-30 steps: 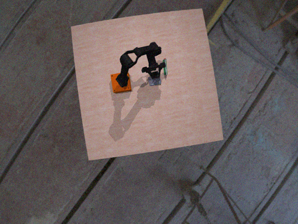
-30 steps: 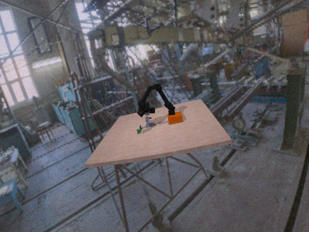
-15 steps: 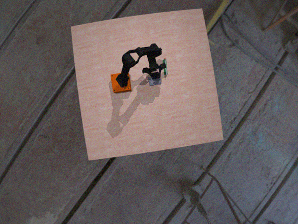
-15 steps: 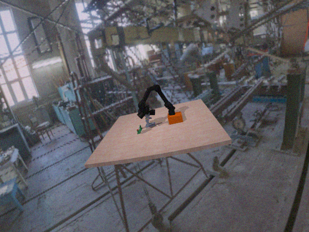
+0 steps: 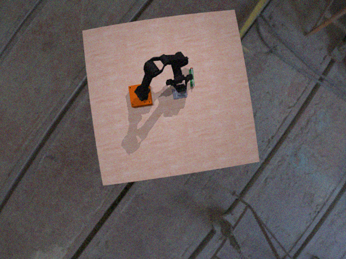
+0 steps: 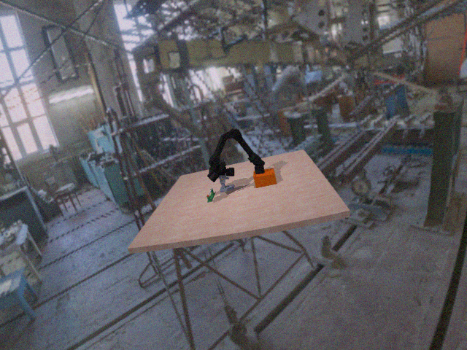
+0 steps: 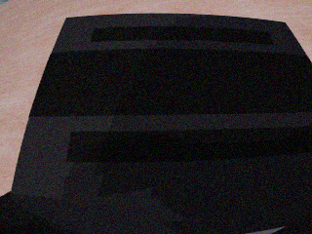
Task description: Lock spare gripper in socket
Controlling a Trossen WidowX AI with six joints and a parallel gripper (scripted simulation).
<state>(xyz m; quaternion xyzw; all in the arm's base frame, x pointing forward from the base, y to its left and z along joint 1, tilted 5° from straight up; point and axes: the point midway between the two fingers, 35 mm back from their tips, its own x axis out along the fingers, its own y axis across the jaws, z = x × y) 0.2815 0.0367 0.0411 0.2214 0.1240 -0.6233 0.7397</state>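
Now: gripper tip 2 cm to the right of the spare gripper. Round my gripper tip: mount: 7 cm below, 2 cm to the left; then green bar: 13 cm to the left, 10 cm below, 9 cm ahead.
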